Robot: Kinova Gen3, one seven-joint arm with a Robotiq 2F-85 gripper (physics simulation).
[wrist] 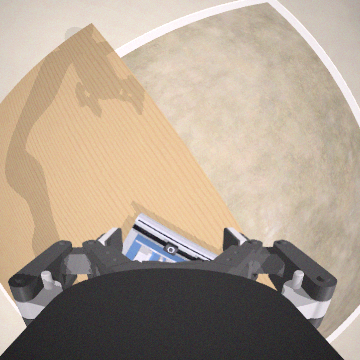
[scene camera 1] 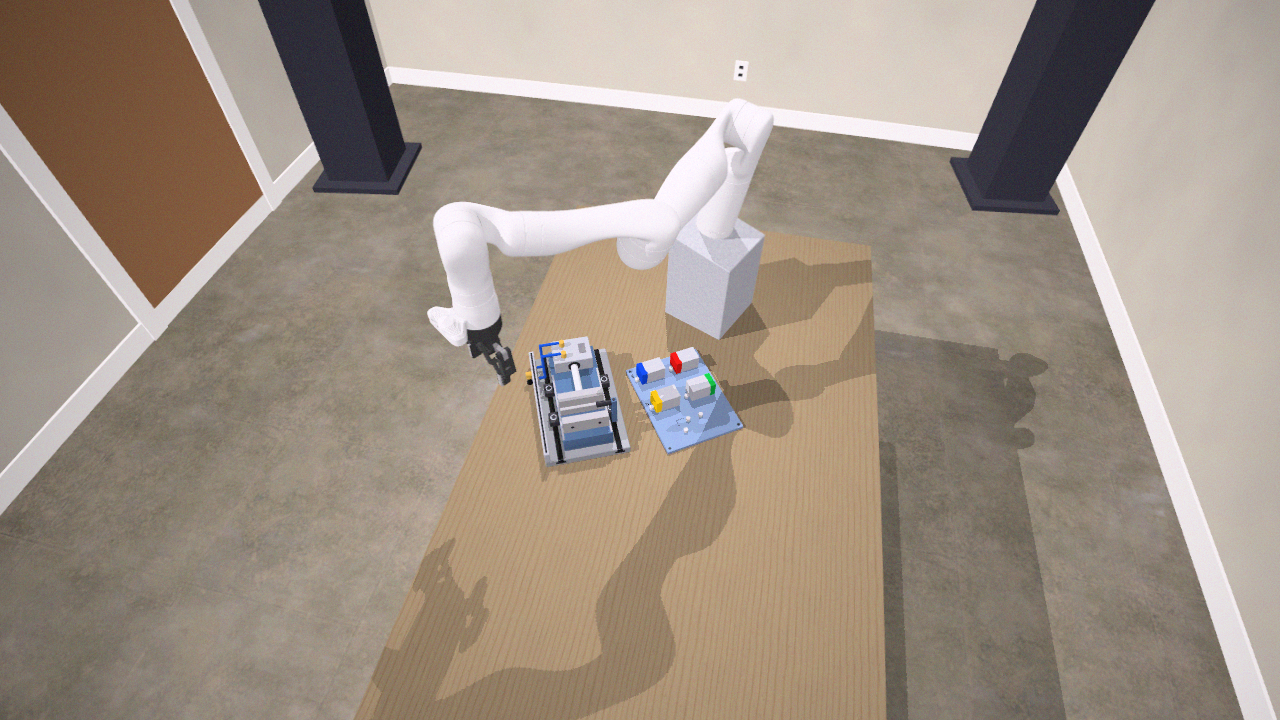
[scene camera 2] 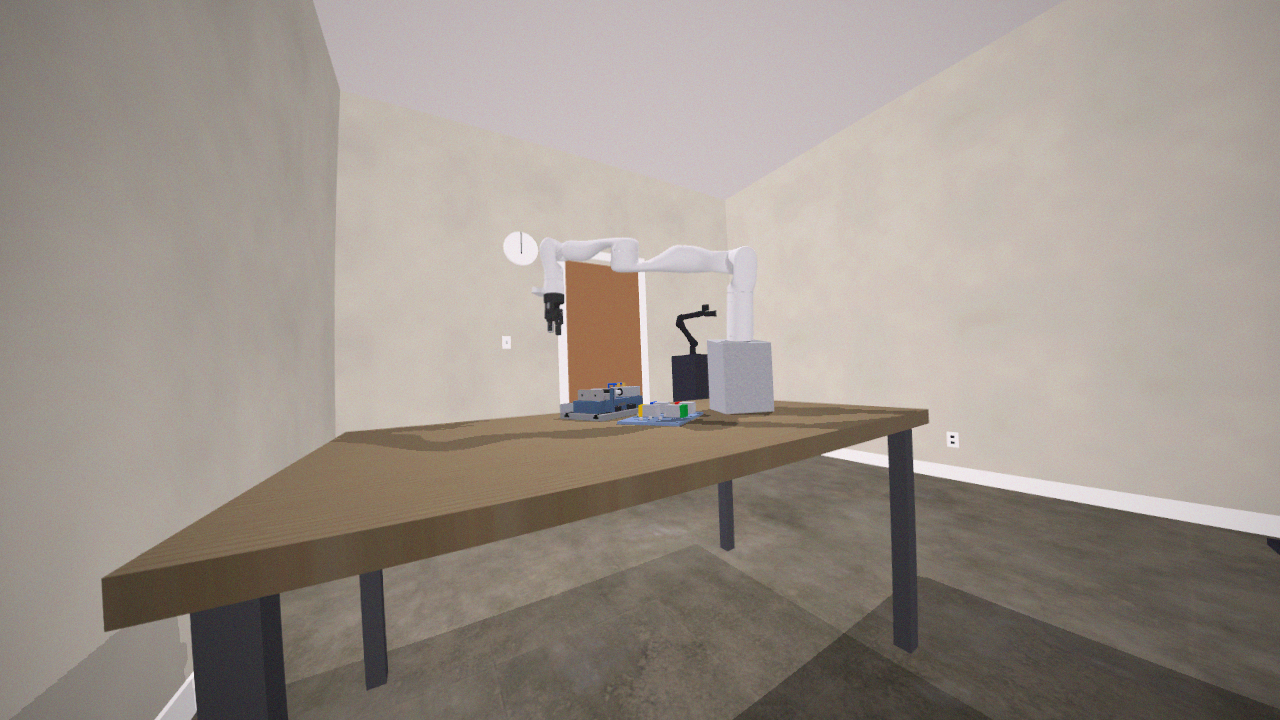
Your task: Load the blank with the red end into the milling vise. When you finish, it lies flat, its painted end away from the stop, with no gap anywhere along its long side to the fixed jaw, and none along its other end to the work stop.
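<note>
The blank with the red end lies on the blue board, at its back right in scene camera 1, red end to the left. The milling vise stands left of the board; its jaws are grey blocks across a blue body. No blank shows between the jaws. A dark rod with a blue piece sits at the jaws' right end; whether it is the work stop I cannot tell. My gripper is open and empty, pointing down, high above and left of the vise.
Blanks with blue, yellow and green ends share the board with small white pegs. Blue pipes with yellow fittings rise at the vise's back left. The arm's grey pedestal stands behind the board.
</note>
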